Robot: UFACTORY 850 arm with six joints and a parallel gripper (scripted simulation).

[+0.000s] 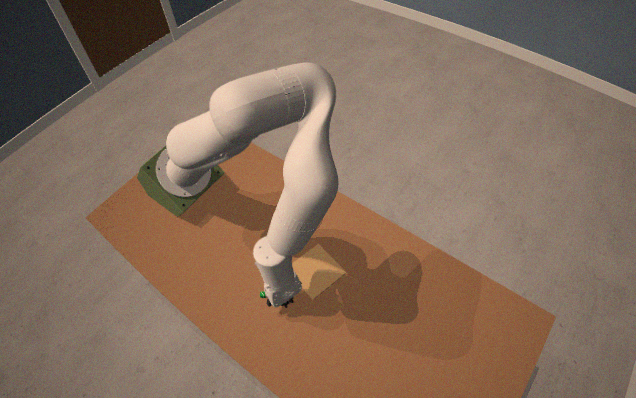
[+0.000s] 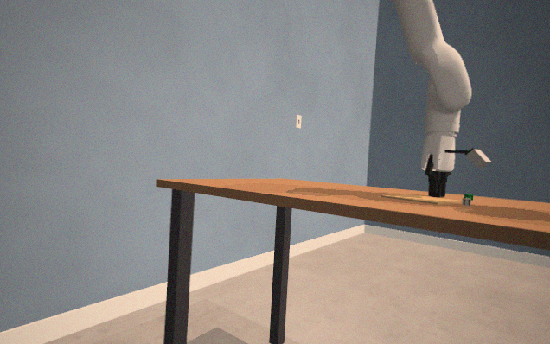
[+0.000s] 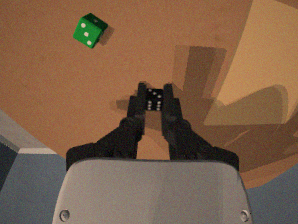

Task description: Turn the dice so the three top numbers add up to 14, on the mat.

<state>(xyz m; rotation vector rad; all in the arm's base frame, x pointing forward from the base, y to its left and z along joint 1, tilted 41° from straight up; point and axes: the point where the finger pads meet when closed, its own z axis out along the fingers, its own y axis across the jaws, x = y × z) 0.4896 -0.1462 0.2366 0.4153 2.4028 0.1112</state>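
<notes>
My hand is 20 mm short of the mat, 140 mm to the right of it and 20 mm above it. The rest, counted from my hand: white die 80 mm behind, 170 mm to the left, 10 mm below; black die 10 mm below; green die 80 mm behind, 20 mm to the right, 10 mm below.
</notes>
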